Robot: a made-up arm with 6 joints. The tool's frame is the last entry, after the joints. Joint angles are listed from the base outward.
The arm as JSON. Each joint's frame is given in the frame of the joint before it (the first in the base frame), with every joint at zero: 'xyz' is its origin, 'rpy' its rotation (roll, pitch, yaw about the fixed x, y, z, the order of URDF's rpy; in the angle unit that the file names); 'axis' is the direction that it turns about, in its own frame. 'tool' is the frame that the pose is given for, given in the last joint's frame.
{
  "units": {
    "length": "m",
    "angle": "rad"
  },
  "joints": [
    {
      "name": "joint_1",
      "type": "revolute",
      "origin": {
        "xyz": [
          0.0,
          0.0,
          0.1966
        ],
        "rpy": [
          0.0,
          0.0,
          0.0
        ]
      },
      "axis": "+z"
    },
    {
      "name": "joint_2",
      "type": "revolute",
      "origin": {
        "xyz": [
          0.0,
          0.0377,
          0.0
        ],
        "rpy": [
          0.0,
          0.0,
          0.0
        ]
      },
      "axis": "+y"
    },
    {
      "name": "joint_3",
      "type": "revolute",
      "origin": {
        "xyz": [
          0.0,
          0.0,
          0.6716
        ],
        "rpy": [
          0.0,
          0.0,
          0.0
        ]
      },
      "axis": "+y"
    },
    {
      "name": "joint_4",
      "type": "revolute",
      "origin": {
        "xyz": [
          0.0,
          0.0,
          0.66
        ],
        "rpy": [
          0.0,
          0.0,
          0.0
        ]
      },
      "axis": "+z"
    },
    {
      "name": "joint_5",
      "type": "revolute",
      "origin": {
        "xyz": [
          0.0,
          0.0,
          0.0
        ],
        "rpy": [
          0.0,
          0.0,
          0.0
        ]
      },
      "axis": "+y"
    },
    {
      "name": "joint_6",
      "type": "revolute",
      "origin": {
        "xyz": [
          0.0,
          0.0,
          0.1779
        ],
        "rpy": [
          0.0,
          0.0,
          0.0
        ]
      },
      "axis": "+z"
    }
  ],
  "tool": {
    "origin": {
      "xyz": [
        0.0,
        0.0,
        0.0
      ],
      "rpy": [
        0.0,
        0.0,
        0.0
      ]
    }
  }
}
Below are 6 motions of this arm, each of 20 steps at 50 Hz.
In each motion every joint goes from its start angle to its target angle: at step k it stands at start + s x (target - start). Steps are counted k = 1, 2, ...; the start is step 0. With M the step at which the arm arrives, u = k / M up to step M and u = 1 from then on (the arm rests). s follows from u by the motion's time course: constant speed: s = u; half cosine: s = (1 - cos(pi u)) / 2; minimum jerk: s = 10 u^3 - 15 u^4 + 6 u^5.
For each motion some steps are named. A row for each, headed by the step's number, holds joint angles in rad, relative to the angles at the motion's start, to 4 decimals.
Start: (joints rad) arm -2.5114 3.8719 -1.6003 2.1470 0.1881 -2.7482
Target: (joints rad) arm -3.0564 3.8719 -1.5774 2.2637 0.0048 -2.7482
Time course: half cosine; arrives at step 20
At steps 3, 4, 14, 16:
3: -0.0297 0.0000 0.0012 0.0064 -0.0100 0.0000
4: -0.0520 0.0000 0.0022 0.0111 -0.0175 0.0000
14: -0.4327 0.0000 0.0182 0.0926 -0.1455 0.0000
16: -0.4930 0.0000 0.0207 0.1056 -0.1658 0.0000

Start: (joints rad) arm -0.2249 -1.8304 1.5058 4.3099 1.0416 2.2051
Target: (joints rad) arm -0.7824 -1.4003 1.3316 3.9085 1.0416 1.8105
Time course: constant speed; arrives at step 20
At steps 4, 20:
4: -0.1115 0.0860 -0.0348 -0.0803 0.0000 -0.0789
20: -0.5575 0.4301 -0.1742 -0.4014 0.0000 -0.3946

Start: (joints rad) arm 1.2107 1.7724 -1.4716 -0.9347 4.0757 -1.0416
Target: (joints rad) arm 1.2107 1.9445 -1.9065 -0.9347 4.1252 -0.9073
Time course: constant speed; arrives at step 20
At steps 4, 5, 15, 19, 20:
4: 0.0000 0.0344 -0.0870 0.0000 0.0099 0.0269
5: 0.0000 0.0430 -0.1087 0.0000 0.0124 0.0336
15: 0.0000 0.1291 -0.3262 0.0000 0.0371 0.1007
19: 0.0000 0.1635 -0.4132 0.0000 0.0470 0.1276
20: 0.0000 0.1721 -0.4349 0.0000 0.0495 0.1343

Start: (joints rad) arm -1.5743 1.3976 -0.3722 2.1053 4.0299 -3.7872
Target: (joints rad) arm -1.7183 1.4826 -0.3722 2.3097 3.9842 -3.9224
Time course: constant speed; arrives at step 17
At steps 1, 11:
1: -0.0085 0.0050 0.0000 0.0120 -0.0027 -0.0080
11: -0.0932 0.0550 0.0000 0.1323 -0.0296 -0.0875

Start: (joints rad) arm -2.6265 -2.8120 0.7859 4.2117 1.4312 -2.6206
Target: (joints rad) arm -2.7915 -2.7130 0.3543 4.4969 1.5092 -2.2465
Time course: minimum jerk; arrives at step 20
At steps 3, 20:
3: -0.0044 0.0026 -0.0115 0.0076 0.0021 0.0100
20: -0.1650 0.0990 -0.4316 0.2852 0.0780 0.3741

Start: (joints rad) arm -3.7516 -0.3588 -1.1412 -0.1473 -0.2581 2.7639
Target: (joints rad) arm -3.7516 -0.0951 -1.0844 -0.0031 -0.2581 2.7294
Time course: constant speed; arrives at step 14
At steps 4, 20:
4: 0.0000 0.0753 0.0162 0.0412 0.0000 -0.0099
20: 0.0000 0.2637 0.0568 0.1442 0.0000 -0.0345

